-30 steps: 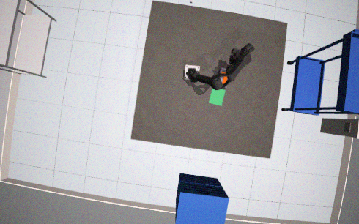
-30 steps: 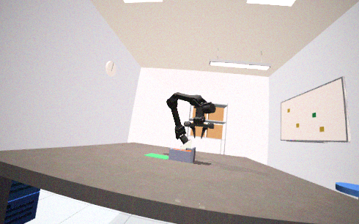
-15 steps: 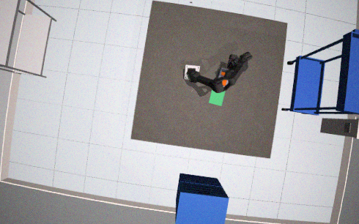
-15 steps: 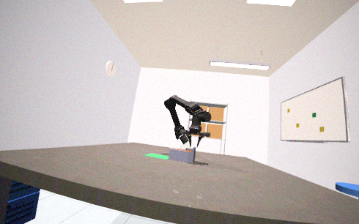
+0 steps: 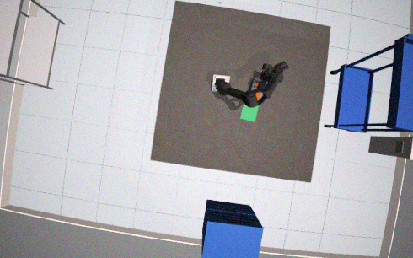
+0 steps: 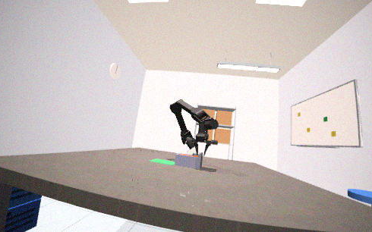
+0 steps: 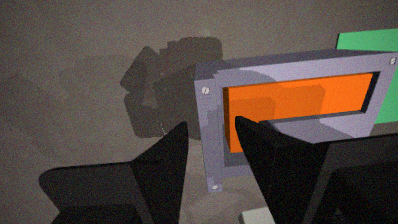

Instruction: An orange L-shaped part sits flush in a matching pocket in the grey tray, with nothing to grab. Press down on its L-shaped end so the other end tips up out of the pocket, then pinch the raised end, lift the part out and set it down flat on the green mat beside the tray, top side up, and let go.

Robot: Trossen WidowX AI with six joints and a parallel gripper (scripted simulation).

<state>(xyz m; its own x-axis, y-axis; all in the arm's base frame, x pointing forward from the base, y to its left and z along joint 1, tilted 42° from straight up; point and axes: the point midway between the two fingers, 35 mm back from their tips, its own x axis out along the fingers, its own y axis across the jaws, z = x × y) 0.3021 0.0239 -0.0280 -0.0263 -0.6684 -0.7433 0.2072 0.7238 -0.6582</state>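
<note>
Now: the orange L-shaped part 2 cm behind my gripper tip, 5 cm to the right of it and 2 cm below it. Round my gripper tip: green mat: 5 cm behind, 22 cm to the right, 8 cm below.
</note>
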